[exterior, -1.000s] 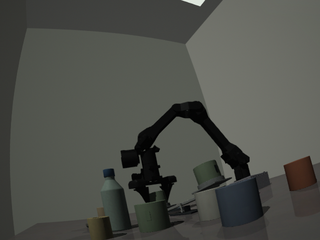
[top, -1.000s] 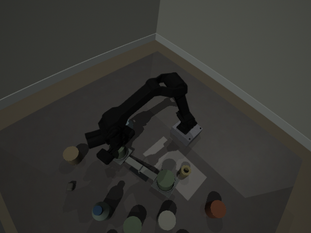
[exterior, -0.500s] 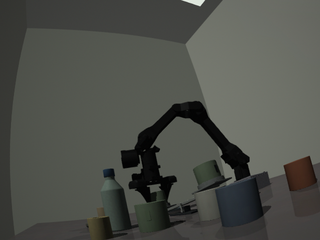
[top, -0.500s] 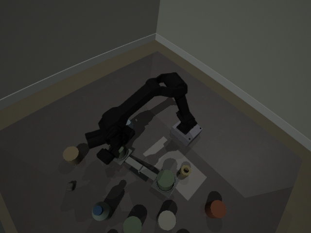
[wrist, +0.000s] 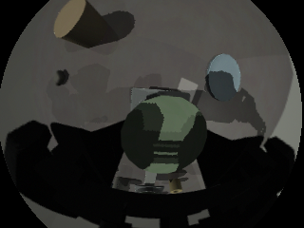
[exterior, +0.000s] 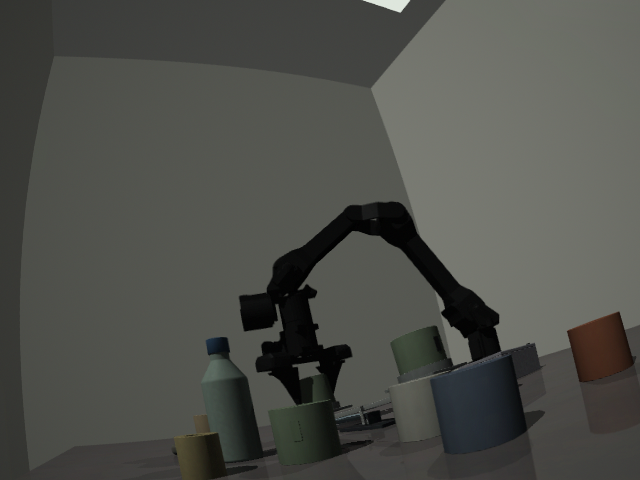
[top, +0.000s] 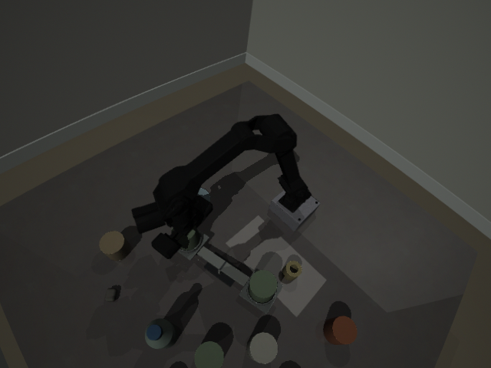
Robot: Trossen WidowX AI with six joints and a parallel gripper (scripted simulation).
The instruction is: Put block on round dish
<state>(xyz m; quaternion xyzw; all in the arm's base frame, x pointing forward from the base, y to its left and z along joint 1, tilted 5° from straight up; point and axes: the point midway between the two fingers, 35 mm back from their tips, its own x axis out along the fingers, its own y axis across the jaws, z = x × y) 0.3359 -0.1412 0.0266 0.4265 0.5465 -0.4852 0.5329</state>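
My gripper tip is 120 mm past the round light-blue dish, 110 mm to the left of it and 60 mm above it. From my gripper tip the other things lie so: teal block: 10 mm below; balance: 20 mm behind, 130 mm to the left, 20 mm below; tan cylinder: 180 mm ahead, 140 mm to the right, 20 mm below.
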